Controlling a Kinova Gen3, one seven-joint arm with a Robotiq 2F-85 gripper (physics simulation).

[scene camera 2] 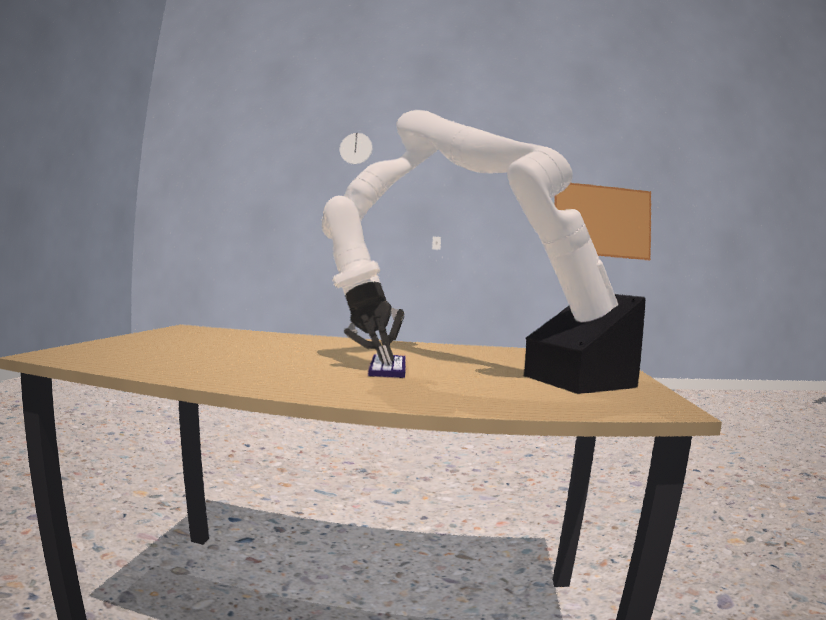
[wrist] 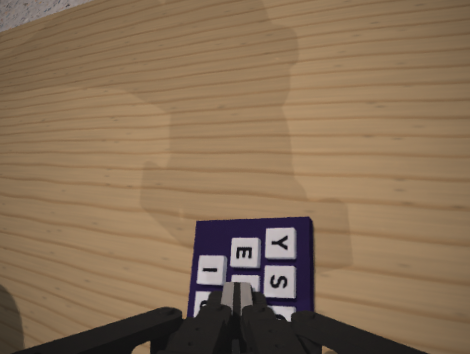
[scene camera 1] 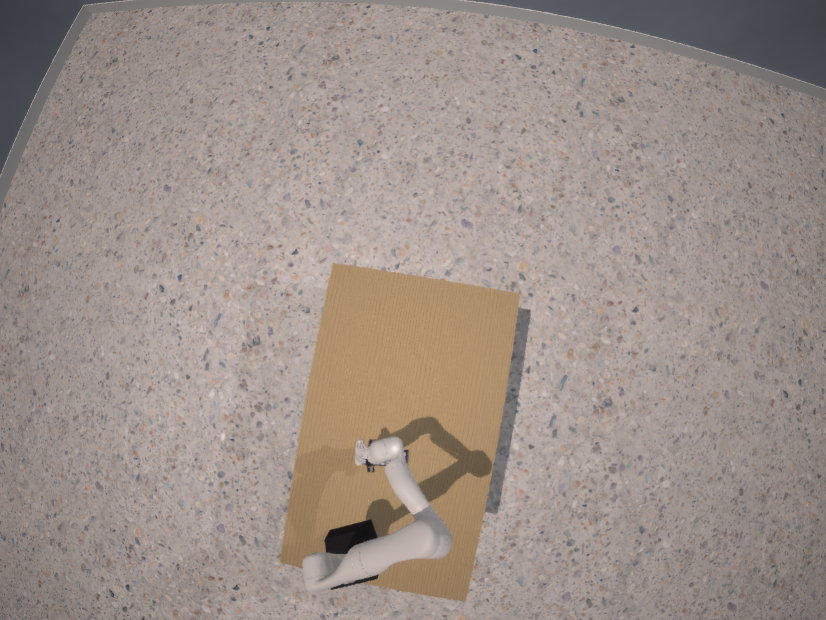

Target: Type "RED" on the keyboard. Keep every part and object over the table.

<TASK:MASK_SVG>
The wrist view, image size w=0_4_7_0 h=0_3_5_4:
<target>my gripper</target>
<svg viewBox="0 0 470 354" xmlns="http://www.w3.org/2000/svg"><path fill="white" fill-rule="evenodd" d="M429 353L308 310L292 313L291 322L286 319L277 319L274 311L267 306L265 295L261 292L251 292L250 282L224 282L223 291L211 292L206 305L200 308L196 317L182 319L181 310L162 307L12 354L131 354L136 346L150 341L150 354L322 354L322 345L334 350L337 354Z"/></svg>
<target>keyboard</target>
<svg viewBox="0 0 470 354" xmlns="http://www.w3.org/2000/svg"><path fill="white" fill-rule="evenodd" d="M311 218L305 216L196 221L187 317L196 317L200 308L206 305L211 292L223 291L224 282L250 282L251 292L261 292L265 295L267 306L274 311L277 319L286 319L291 322L291 314L304 310L314 312L313 221Z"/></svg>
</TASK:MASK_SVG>
